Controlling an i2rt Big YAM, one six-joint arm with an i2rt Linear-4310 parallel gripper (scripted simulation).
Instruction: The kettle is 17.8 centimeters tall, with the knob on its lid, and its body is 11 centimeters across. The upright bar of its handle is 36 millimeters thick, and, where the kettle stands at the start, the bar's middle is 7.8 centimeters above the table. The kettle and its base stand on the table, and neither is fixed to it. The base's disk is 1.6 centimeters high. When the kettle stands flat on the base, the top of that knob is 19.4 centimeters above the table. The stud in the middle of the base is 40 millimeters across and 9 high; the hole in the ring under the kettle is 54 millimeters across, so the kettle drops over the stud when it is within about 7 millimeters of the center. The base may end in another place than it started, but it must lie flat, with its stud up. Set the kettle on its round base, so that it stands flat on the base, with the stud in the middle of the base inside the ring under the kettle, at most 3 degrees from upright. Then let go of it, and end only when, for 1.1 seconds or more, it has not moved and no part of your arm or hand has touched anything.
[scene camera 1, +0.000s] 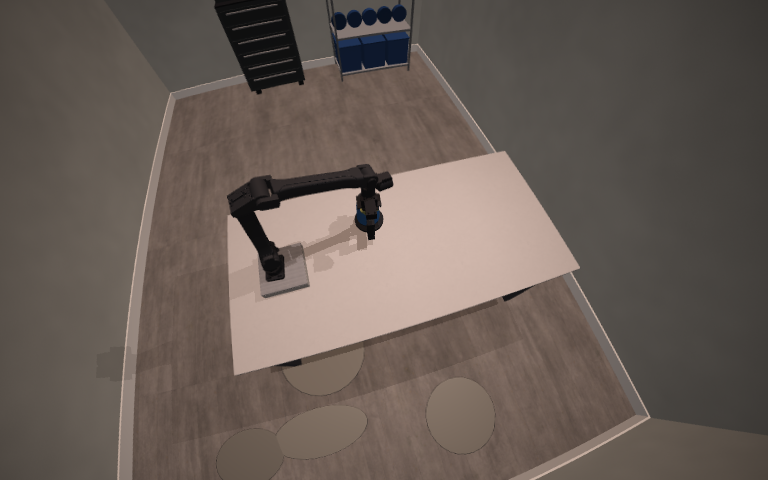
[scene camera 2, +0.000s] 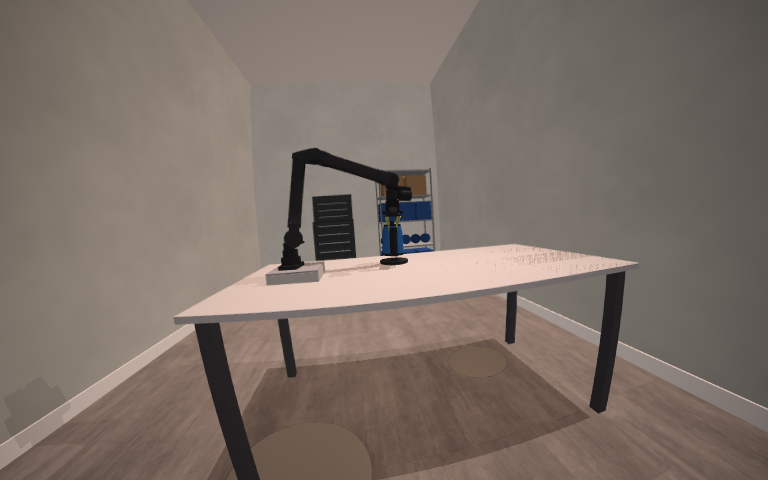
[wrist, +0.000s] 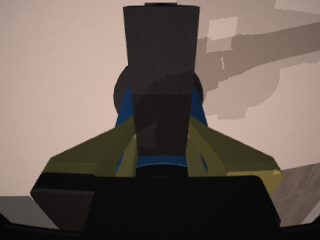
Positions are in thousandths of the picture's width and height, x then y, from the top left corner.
Observation:
I see my gripper (wrist: 505, 506) and a blue kettle (wrist: 505, 206).

